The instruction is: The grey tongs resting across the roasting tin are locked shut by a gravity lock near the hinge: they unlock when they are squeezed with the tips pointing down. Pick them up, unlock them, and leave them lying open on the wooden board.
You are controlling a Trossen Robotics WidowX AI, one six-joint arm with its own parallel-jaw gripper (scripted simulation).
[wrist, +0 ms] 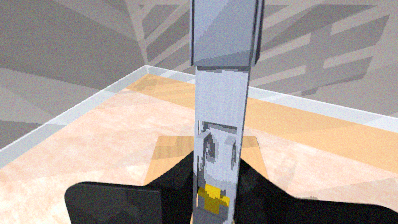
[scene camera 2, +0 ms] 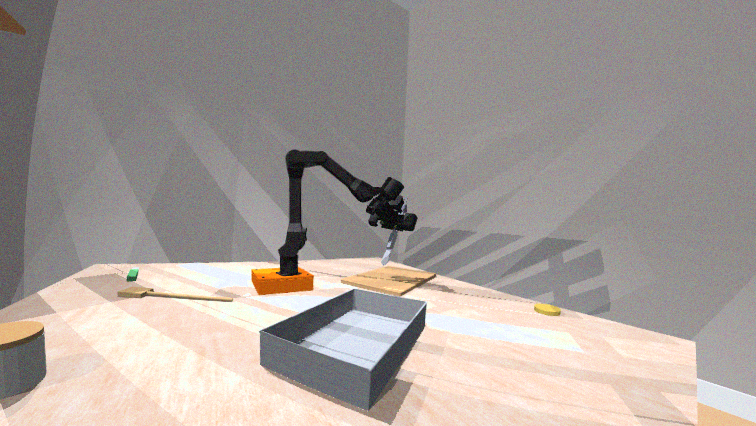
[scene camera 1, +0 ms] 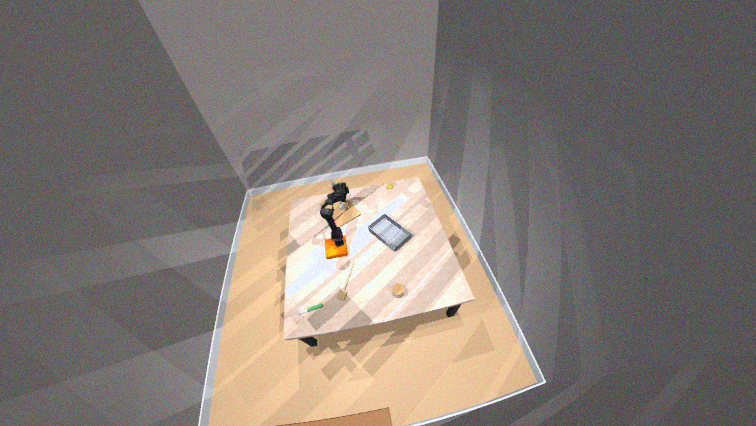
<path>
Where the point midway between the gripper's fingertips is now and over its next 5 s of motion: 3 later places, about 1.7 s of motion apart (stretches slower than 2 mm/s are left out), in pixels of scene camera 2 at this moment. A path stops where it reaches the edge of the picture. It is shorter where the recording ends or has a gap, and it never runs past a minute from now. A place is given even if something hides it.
The gripper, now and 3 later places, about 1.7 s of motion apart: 400, 230; 402, 238; 394, 260; 392, 267
</path>
